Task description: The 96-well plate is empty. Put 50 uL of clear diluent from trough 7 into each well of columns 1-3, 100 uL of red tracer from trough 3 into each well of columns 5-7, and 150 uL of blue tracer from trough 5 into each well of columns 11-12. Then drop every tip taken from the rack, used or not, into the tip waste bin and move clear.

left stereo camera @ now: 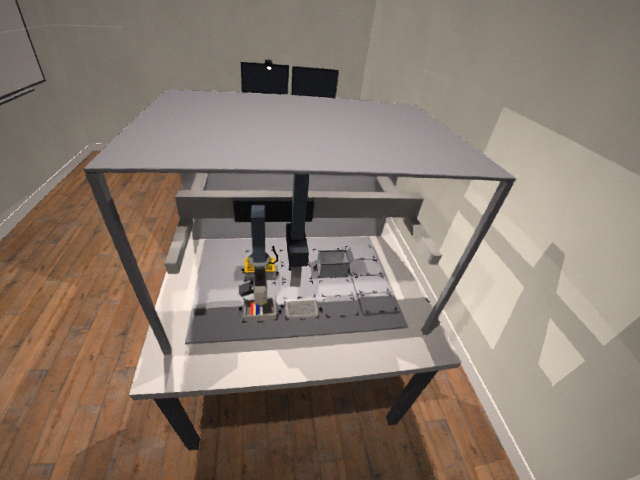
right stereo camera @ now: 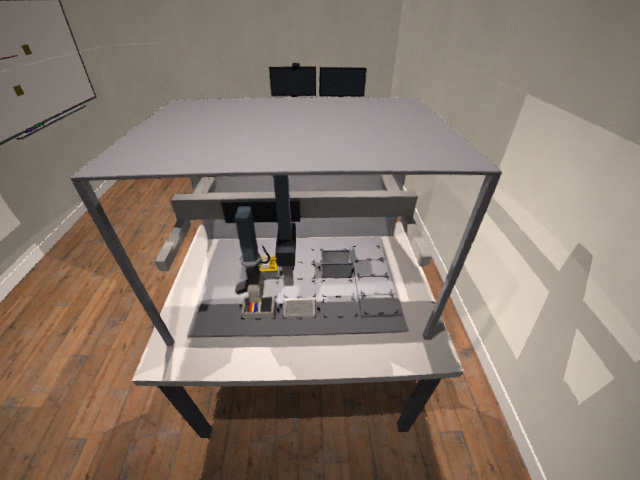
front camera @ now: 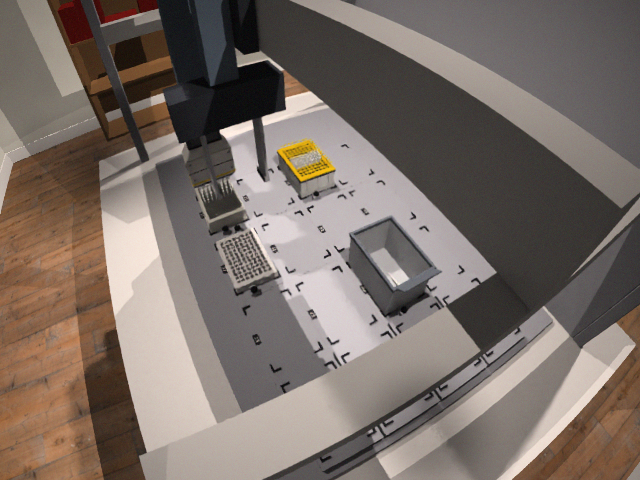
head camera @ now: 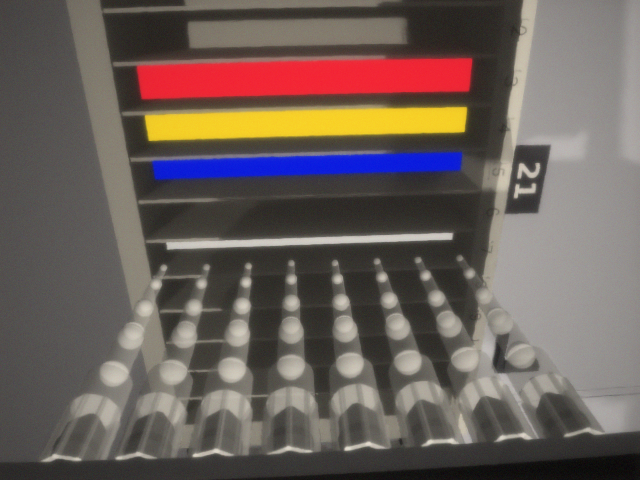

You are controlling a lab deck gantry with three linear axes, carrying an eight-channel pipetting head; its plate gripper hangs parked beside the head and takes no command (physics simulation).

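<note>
The pipetting head (front camera: 209,157) (left stereo camera: 260,293) (right stereo camera: 253,293) is low over the trough reservoir (front camera: 227,221) (right stereo camera: 258,314). It carries eight clear tips (head camera: 291,326), whose lower ends show beside trough 7 in the head view; their contact with the liquid is unclear. Trough 7 holds a pale strip (head camera: 310,240); red (head camera: 305,78), yellow (head camera: 305,122) and blue liquid (head camera: 305,165) lie in troughs 3, 4 and 5. The 96-well plate (front camera: 247,258) (left stereo camera: 301,308) shows no colour. The yellow tip rack (front camera: 320,173) holds several tips. The waste bin (front camera: 373,279) stands apart. The parked plate gripper (front camera: 241,187) is open and empty.
The plate gripper's dark body (front camera: 227,103) (left stereo camera: 297,250) hangs beside the head, with its long fingers reaching down near the reservoir. The gantry beam (left stereo camera: 361,206) (right stereo camera: 356,207) spans the deck. Black corner marks and position labels lie on the deck. Frame posts (left stereo camera: 129,263) stand at its sides.
</note>
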